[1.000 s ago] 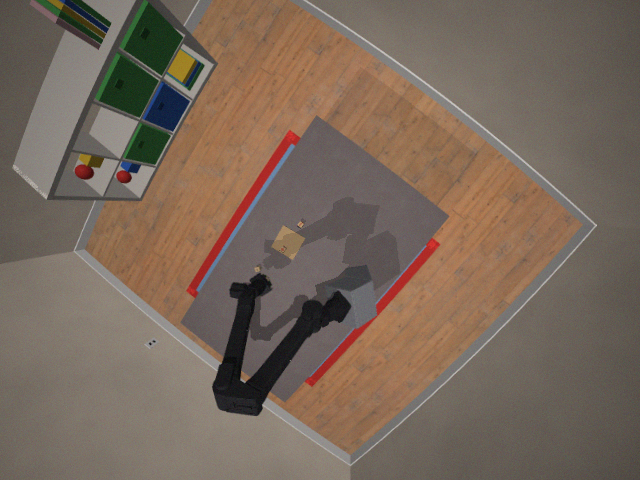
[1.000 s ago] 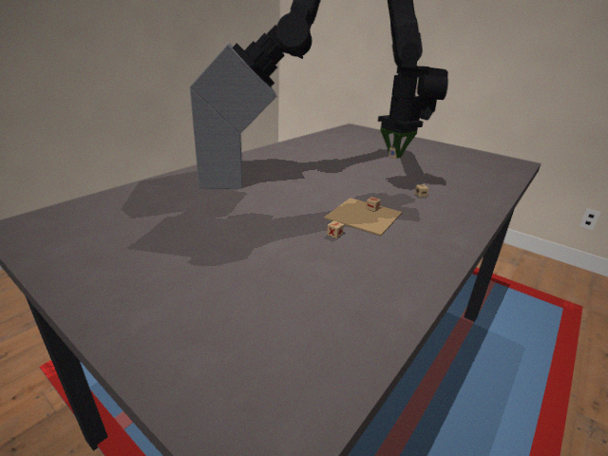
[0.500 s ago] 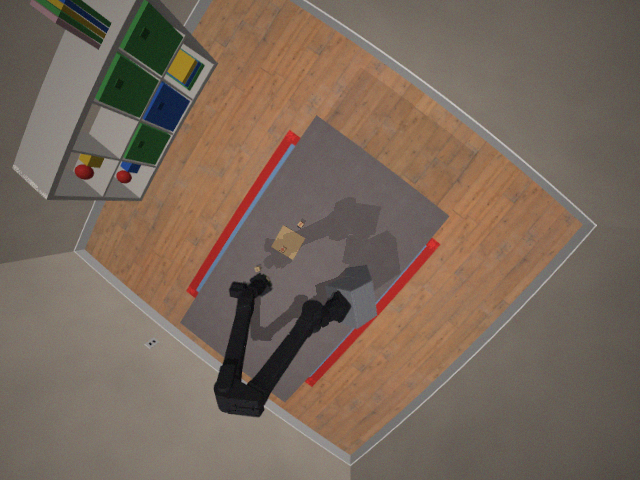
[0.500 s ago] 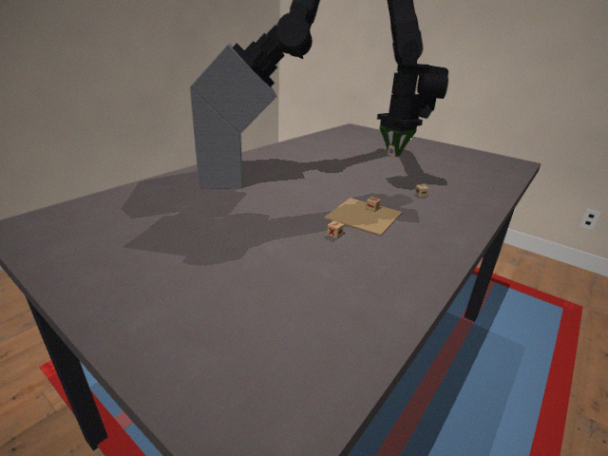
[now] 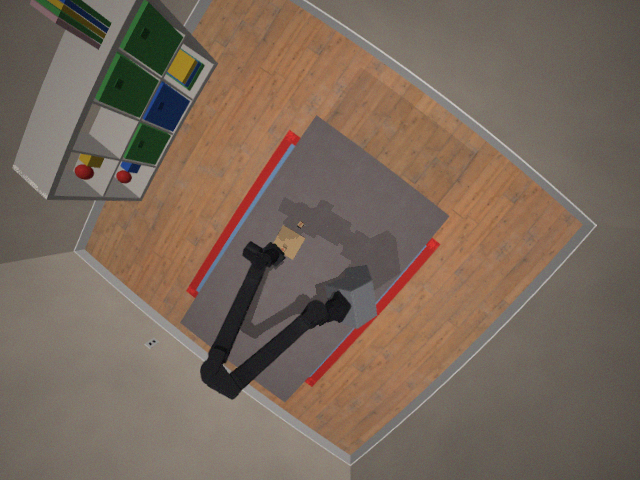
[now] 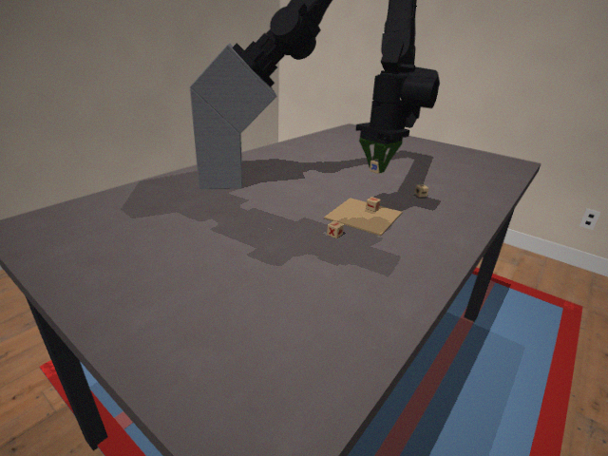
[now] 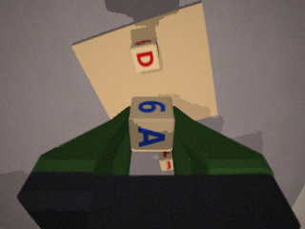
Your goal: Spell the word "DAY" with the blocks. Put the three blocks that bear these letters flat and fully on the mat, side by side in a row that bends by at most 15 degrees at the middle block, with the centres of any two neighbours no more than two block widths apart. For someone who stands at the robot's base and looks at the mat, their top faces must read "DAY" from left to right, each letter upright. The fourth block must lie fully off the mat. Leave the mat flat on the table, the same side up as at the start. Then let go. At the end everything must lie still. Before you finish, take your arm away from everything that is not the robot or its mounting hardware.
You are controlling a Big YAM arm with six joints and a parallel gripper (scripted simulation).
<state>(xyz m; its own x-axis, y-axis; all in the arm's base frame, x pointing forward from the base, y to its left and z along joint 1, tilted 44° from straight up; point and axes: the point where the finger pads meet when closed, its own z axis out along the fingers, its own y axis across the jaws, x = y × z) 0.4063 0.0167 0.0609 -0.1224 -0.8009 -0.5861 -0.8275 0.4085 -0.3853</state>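
Right now my hand is 11 cm above the tan mat and 3 cm to the left of it. From my hand the other things lie so: wooden block (15 cm to the right, 10 cm below).
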